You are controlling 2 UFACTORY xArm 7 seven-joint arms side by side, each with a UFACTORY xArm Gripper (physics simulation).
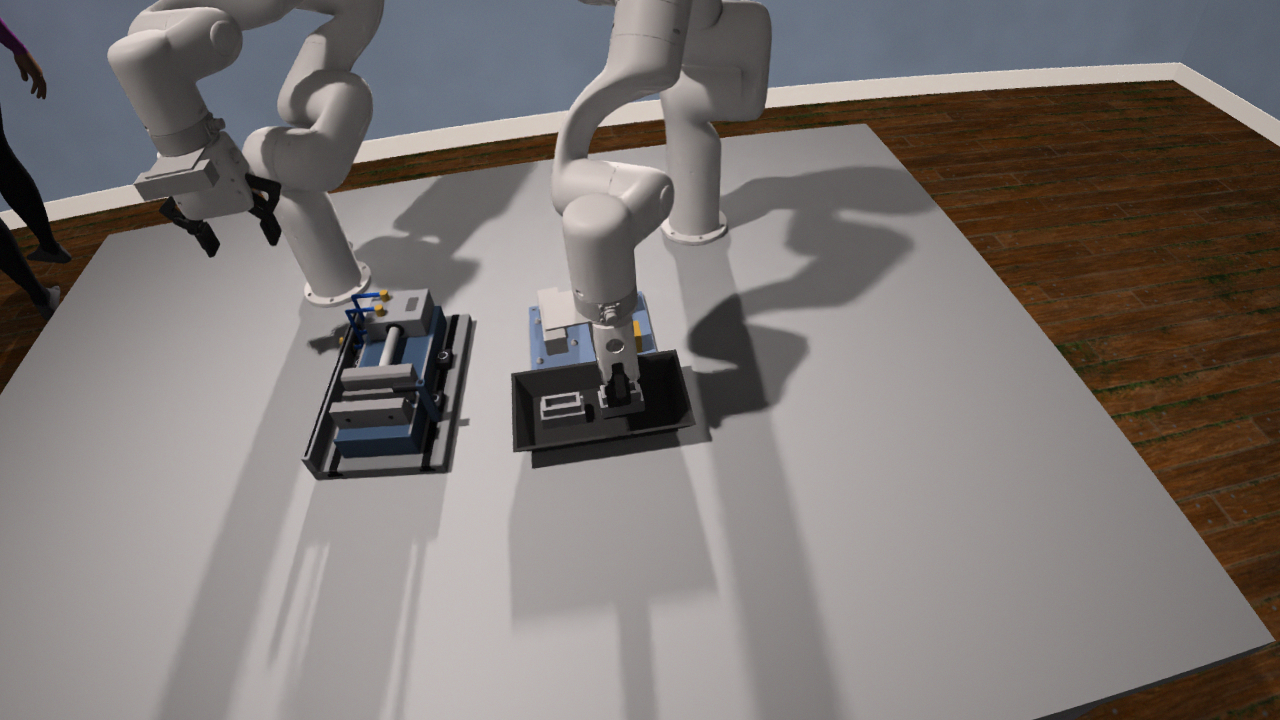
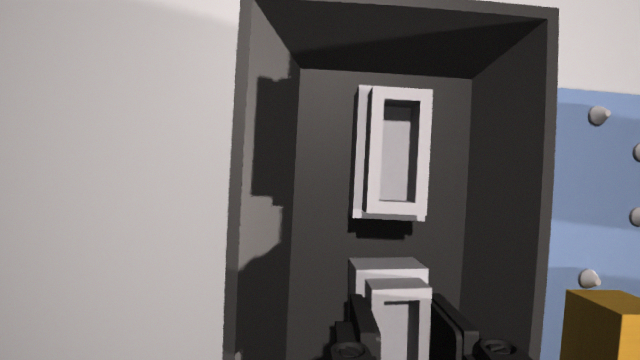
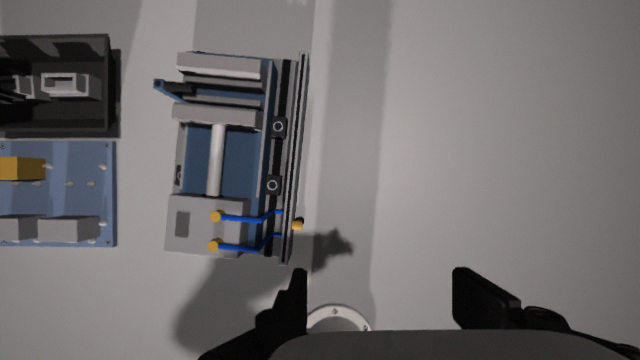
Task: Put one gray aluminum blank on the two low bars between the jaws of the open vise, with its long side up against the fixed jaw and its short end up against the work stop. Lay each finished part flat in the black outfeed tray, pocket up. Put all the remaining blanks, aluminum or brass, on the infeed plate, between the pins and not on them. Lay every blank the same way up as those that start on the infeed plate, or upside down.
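Places are measured from the left arm's base along level axes (x ahead, y left, z up), in millimetres.
Where they show: left gripper, fingertip midpoint: (image 1: 617, 395) (image 2: 393, 326) (image 3: 16, 87); right gripper, fingertip midpoint: (image 1: 245, 245) (image 3: 379, 292); left arm's base, link origin: (image 1: 693, 225); right arm's base, link origin: (image 1: 338, 285).
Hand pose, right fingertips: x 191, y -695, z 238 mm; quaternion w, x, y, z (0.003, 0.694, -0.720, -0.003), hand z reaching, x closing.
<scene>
Each offset is from my right fingertips to the top centre of the thing. "pt": to the spot under its first point.
A finished part {dy +399, dx +222, dz -191 mm} (image 1: 546, 412) (image 2: 375, 150) (image 3: 90, 87) lies flat, pocket up, in the black outfeed tray (image 1: 537, 443) (image 2: 515, 150) (image 3: 108, 90). My left gripper (image 1: 619, 395) (image 2: 393, 326) is shut on a second finished part {dy +481, dx +222, dz -188 mm} (image 1: 635, 404) (image 2: 372, 281), pocket up, low inside the tray beside the first; whether it touches the floor I cannot tell. My right gripper (image 1: 240, 241) (image 3: 379, 292) is open and empty, high behind the vise {dy +157, dx +109, dz -139 mm} (image 1: 375, 440) (image 3: 185, 210). No blank shows between the jaws. The work stop {pt dy +221, dx +195, dz -167 mm} (image 1: 426, 398) (image 3: 159, 84) stands at their end.
The blue infeed plate {dy +460, dx +61, dz -230 mm} (image 1: 559, 360) (image 2: 580, 165) (image 3: 85, 155) with pins adjoins the tray. It bears a brass blank {dy +503, dx +103, dz -194 mm} (image 1: 638, 335) (image 2: 590, 330) (image 3: 22, 168) and two gray blanks {dy +417, dx +8, dz -194 mm} (image 3: 70, 230) {pt dy +478, dx +14, dz -195 mm} (image 3: 17, 228). Blue coolant hoses {pt dy +133, dx +29, dz -130 mm} (image 1: 365, 310) (image 3: 240, 219) rise over the vise. A person stands at far left.
</scene>
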